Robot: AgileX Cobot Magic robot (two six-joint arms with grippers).
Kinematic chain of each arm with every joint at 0, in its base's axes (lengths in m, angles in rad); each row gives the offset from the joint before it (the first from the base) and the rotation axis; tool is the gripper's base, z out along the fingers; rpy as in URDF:
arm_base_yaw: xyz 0 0 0.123 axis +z
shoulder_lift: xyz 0 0 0 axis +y
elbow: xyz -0.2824 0 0.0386 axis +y
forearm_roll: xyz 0.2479 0 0.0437 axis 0.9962 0 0.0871
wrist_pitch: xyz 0 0 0 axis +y
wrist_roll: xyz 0.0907 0 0.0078 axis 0.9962 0 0.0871
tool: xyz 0 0 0 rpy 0 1.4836 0
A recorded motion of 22 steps. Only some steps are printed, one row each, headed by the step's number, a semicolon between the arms.
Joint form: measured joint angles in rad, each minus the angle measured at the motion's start. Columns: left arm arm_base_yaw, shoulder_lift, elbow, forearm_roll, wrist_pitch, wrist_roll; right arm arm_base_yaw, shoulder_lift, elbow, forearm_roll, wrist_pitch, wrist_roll.
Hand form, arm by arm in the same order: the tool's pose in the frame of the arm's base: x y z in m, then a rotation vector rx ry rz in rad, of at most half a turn. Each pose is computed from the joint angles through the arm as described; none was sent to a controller.
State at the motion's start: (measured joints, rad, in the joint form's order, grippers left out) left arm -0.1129 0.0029 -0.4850 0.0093 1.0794 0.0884; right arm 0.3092 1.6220 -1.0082 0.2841 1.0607 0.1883
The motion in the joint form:
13: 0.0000 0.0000 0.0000 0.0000 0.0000 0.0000; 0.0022 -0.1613 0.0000 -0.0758 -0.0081 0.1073
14: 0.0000 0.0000 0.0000 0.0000 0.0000 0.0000; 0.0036 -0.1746 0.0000 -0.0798 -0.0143 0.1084
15: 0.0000 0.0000 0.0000 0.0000 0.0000 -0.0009; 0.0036 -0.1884 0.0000 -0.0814 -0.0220 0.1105
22: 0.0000 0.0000 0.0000 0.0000 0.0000 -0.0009; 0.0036 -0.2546 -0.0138 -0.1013 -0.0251 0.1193
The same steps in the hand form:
13: -0.0034 0.0011 0.2715 0.2087 2.0704 -0.0037; 0.2460 0.0964 0.2505 0.1119 3.0313 0.3434
14: -0.0034 0.0011 0.2715 0.2087 2.0704 -0.0037; 0.2449 0.0960 0.2540 0.1072 3.0119 0.3457
15: -0.0034 0.0011 0.2715 0.2077 2.0705 -0.0043; 0.2439 0.0955 0.2577 0.1078 2.9905 0.3517
22: -0.0034 0.0011 0.2715 0.2077 2.0705 -0.0043; 0.2372 0.0917 0.2782 0.0964 2.9070 0.3599

